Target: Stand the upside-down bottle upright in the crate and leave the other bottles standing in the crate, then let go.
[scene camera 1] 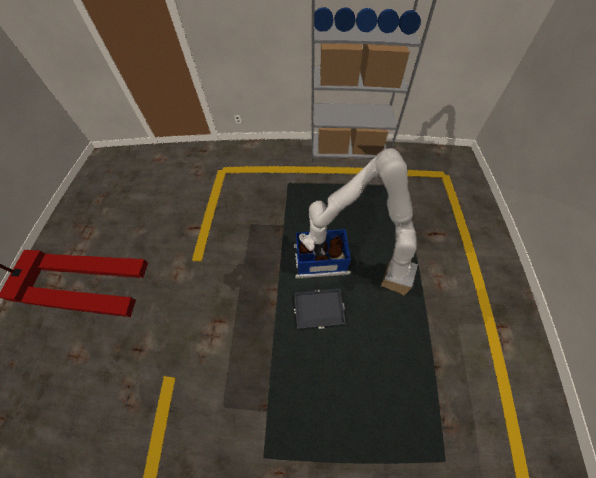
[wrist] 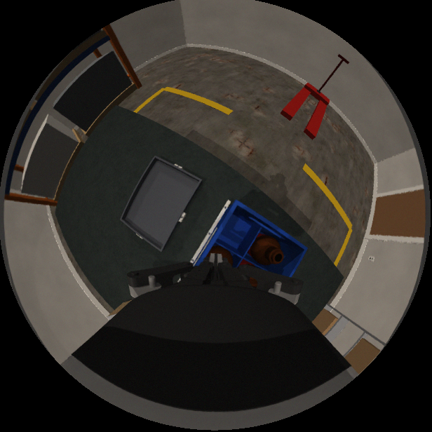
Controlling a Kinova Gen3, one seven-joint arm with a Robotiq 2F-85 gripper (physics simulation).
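Seen in the pictures: gripper, fingertip midpoint: (scene camera 1: pixel 315 253); arm's base, origin of the base link: (scene camera 1: pixel 398 271).
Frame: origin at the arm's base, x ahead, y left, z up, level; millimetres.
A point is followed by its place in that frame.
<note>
The blue crate (scene camera 1: pixel 344 266) {x 293, y -15, z -13 mm} (wrist: pixel 298 261) stands on the dark mat with brown bottles in its compartments. In the scene view, a large brown bottle (scene camera 1: pixel 336 245) {x 343, y -115, z 35 mm} with a pale part low at its front is at the crate's right; it looks like the upside-down one. In the wrist view, an upright brown bottle (wrist: pixel 269 250) shows its open neck, and part of another brown bottle (wrist: pixel 221 254) shows behind the fingertips. My gripper (scene camera 1: pixel 321 251) {x 451, y -8, z 129 mm} (wrist: pixel 215 260) is shut and empty, over the crate among the bottles. The arm and fingers hide some bottles.
A grey tray (scene camera 1: pixel 320 309) {x 408, y 205, z -105 mm} (wrist: pixel 162 202) lies on the mat in front of the crate. A shelf rack (scene camera 1: pixel 313 75) with boxes stands at the back wall. A red pallet jack (scene camera 1: pixel 82 300) (wrist: pixel 316 119) stands off to the side.
</note>
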